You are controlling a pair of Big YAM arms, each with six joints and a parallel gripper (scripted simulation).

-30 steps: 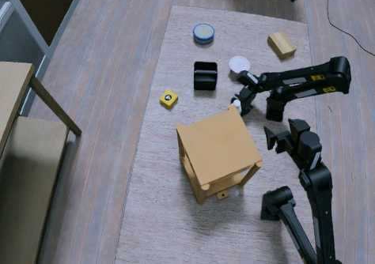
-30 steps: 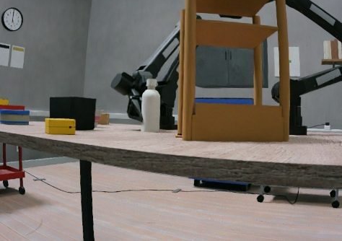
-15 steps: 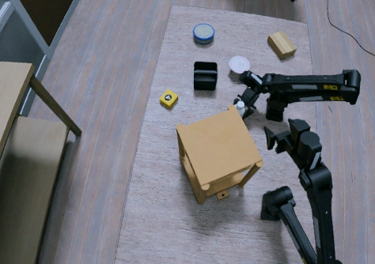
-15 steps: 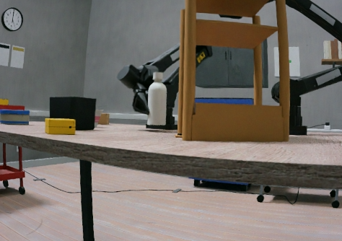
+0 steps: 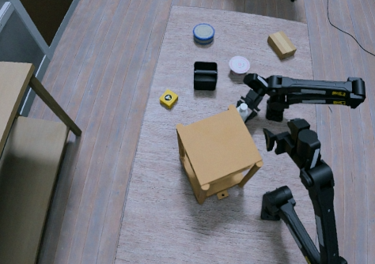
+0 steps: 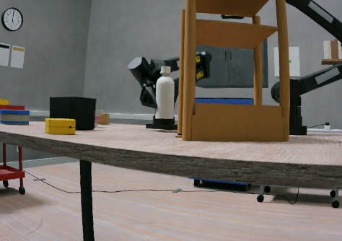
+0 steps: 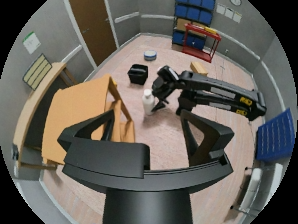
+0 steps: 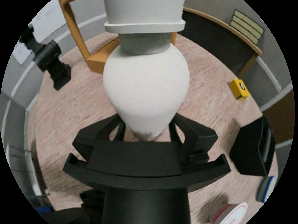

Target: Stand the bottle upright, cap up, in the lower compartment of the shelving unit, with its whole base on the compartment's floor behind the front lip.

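Observation:
My right gripper is now 7 cm below the white bottle. Round my right hand: shelving unit (25 cm to the left, 10 cm ahead, 10 cm above); then black bin (23 cm to the right, 19 cm ahead, 4 cm below).

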